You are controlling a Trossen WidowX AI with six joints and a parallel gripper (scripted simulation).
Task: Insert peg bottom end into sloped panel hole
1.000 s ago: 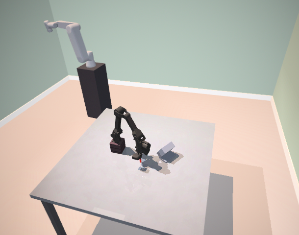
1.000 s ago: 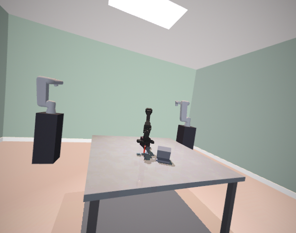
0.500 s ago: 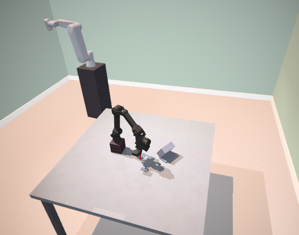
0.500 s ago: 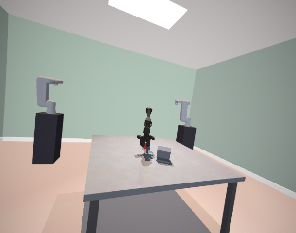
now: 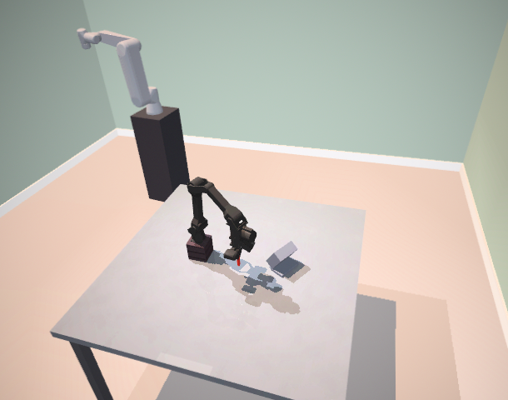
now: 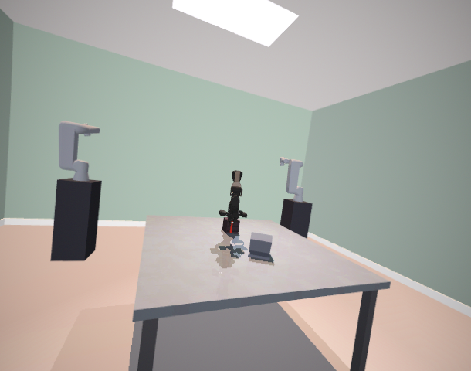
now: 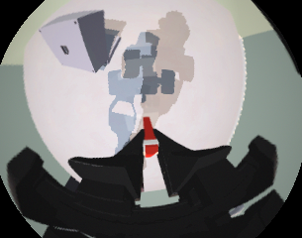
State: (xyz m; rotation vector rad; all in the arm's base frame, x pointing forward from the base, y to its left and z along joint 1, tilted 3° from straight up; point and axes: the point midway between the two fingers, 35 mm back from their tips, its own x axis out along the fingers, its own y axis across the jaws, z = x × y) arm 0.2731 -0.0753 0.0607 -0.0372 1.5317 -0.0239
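Right now the sloped grey panel is 180 mm ahead of my gripper tip, 150 mm to the left of it and 50 mm below it. The rest, counted from my gripper tip: red peg (10 mm above).
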